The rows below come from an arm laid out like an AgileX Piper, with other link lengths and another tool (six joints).
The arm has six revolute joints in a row. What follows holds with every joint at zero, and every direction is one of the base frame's. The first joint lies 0.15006 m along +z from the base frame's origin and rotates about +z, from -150 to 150 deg. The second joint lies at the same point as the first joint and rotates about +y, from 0 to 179.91 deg. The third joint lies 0.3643 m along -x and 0.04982 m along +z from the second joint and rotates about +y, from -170 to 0 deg. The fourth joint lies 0.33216 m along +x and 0.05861 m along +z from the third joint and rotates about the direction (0.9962, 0, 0.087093), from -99.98 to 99.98 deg. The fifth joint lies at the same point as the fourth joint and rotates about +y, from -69.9 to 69.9 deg. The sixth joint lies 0.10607 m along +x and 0.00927 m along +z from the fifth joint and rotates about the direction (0.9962, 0, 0.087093), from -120 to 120 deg. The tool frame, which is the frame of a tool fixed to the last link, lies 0.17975 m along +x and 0.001 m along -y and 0.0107 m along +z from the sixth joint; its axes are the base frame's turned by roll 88.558, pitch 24.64 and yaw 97.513 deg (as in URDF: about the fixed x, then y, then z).
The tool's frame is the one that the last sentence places.
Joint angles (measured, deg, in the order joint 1, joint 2, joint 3, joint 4, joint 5, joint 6), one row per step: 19.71, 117.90, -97.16, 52.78, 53.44, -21.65; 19.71, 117.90, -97.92, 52.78, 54.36, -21.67; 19.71, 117.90, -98.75, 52.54, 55.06, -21.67; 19.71, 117.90, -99.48, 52.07, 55.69, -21.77; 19.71, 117.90, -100.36, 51.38, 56.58, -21.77; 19.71, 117.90, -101.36, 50.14, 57.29, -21.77; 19.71, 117.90, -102.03, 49.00, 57.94, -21.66; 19.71, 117.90, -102.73, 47.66, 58.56, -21.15; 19.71, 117.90, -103.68, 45.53, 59.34, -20.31; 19.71, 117.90, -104.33, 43.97, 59.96, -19.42; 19.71, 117.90, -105.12, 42.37, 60.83, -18.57; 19.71, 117.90, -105.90, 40.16, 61.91, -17.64; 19.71, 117.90, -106.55, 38.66, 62.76, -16.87; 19.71, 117.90, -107.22, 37.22, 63.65, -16.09
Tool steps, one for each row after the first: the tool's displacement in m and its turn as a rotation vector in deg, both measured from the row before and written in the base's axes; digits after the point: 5 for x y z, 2 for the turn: -0.00149, 0.00171, 0.00546, 0.25, -0.14, 0.72; -0.00018, 0.00096, 0.00537, 0.05, -0.41, 0.60; -0.00024, 0.00009, 0.00386, -0.22, -0.51, 0.66; -0.00093, -0.00024, 0.00413, -0.37, -0.48, 0.84; 0.00055, -0.00182, 0.00340, -0.85, -0.89, 0.80; -0.00034, -0.00213, 0.00114, -0.86, -0.50, 0.64; 0.00005, -0.00279, 0.00079, -0.97, -0.31, 0.37; 0.00070, -0.00497, 0.00020, -1.60, -0.46, 0.36; 0.00024, -0.00388, -0.00020, -1.16, -0.06, 0.06; -0.00031, -0.00401, 0.00053, -1.21, -0.06, 0.22; -0.00073, -0.00631, -0.00149, -1.83, -0.05, 0.32; -0.00049, -0.00436, -0.00016, -1.22, 0.03, 0.15; -0.00055, -0.00433, 0.00016, -1.17, 0.07, 0.11
